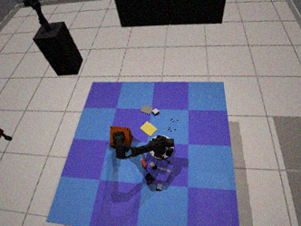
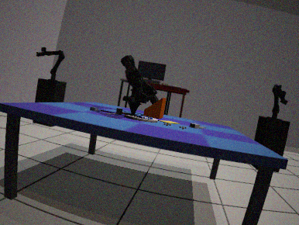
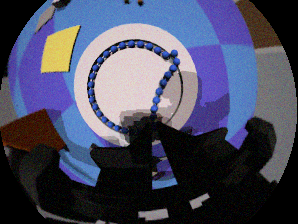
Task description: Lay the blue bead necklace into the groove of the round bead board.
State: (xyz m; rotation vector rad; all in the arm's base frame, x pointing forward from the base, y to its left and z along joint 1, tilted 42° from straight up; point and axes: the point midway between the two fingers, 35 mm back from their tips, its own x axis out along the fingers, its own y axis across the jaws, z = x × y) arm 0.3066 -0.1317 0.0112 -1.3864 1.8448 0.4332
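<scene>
Now: the round white bead board 50 mm to the left of my gripper tip and 10 mm below it. Round my gripper tip: red-handled tool: 130 mm behind, 60 mm to the right, 10 mm below; then yellow card: 110 mm behind, 220 mm to the left, 20 mm below; then thin pale stick: 30 mm ahead, 130 mm to the right, 20 mm below.
</scene>
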